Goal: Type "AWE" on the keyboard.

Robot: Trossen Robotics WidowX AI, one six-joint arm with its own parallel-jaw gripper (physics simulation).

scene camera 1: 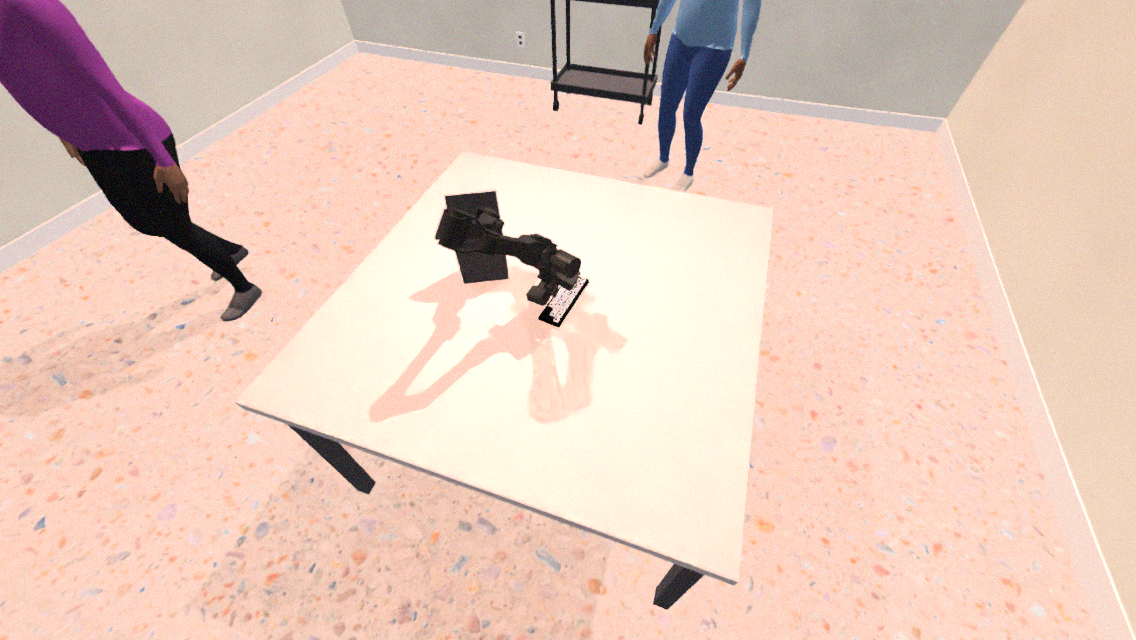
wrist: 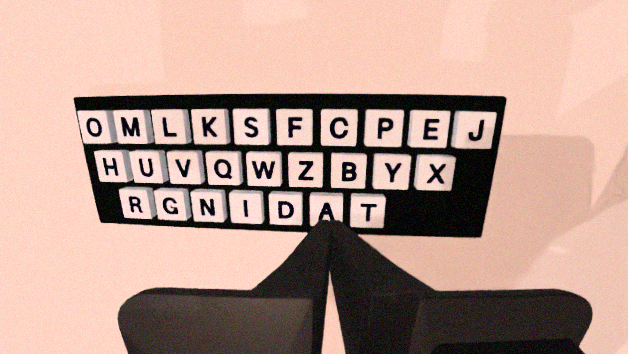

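Where they show: gripper, fingertip midpoint: point(scene camera 1: 554, 296) point(wrist: 328, 229); arm's base, link origin: point(scene camera 1: 484, 221).
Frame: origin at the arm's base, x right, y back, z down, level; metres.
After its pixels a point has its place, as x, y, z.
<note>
A black keyboard point(scene camera 1: 550, 317) {0.149, -0.232, 0.205} point(wrist: 435, 215) {0.135, -0.213, 0.205} with white letter keys lies on the table; the arm hides part of it in the scene view. In the wrist view the A key point(wrist: 326, 204) {0.083, -0.232, 0.200} is in the bottom row between D and T, the W key point(wrist: 263, 170) {0.058, -0.255, 0.200} is in the middle row between Q and Z, and the E key point(wrist: 429, 130) {0.135, -0.257, 0.200} is in the top row between P and J. My gripper point(wrist: 328, 229) {0.084, -0.228, 0.182} is shut and empty. Its tips overlap the lower edge of the A key in the wrist view; whether they touch it I cannot tell.
The white table point(scene camera 1: 635, 445) {0.490, -0.536, 0.218} carries the arm's black base plate point(scene camera 1: 483, 267) {0.036, 0.014, 0.155}. Shadows of the arm fall across the table. A person in purple point(scene camera 1: 87, 87) stands at the left, a person in blue point(scene camera 1: 703, 31) behind the table, near a black cart point(scene camera 1: 604, 83).
</note>
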